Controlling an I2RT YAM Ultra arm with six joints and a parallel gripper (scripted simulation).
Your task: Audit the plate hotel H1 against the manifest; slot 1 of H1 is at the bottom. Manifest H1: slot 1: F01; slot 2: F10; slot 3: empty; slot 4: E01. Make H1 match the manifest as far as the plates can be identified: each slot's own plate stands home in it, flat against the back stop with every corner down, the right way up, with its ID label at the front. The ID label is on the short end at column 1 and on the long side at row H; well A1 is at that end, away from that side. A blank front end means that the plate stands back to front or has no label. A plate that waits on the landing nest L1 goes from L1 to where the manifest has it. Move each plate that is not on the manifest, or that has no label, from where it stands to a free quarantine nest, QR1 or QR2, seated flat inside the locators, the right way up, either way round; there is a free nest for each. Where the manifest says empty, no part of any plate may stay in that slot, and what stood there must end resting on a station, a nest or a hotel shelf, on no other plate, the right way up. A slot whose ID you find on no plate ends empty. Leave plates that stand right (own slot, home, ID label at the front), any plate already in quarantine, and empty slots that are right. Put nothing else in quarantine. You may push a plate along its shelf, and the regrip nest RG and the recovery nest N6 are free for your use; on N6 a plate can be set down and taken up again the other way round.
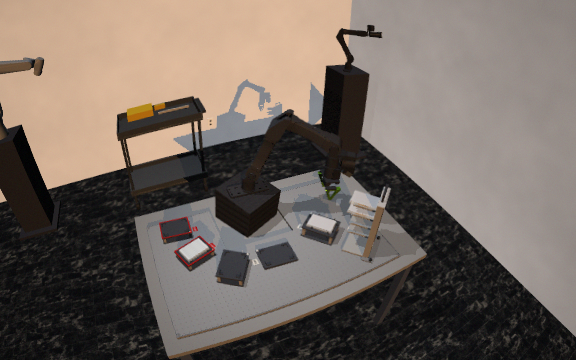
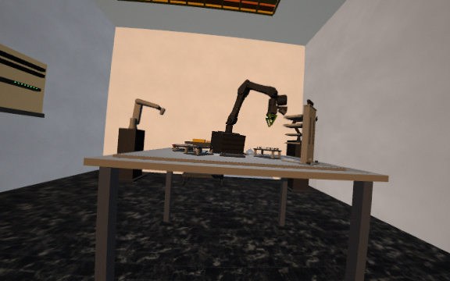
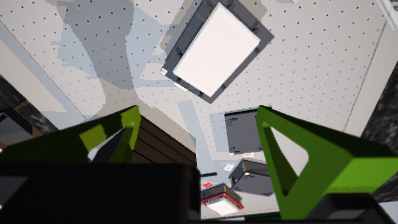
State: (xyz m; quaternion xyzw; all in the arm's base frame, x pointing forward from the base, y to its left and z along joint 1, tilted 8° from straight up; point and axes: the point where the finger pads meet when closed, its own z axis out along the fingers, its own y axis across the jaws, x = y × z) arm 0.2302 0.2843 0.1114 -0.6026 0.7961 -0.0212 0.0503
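Now: hand 20 mm short of the white plate, 20 mm to the left of it and 170 mm above it. From my hand the other things lie so: A1 mark: 70 mm behind, 20 mm to the right, 180 mm below; dark regrip nest: 20 mm ahead, 20 mm to the right, 190 mm below; RG tag: 60 mm behind, 80 mm to the right, 240 mm below.
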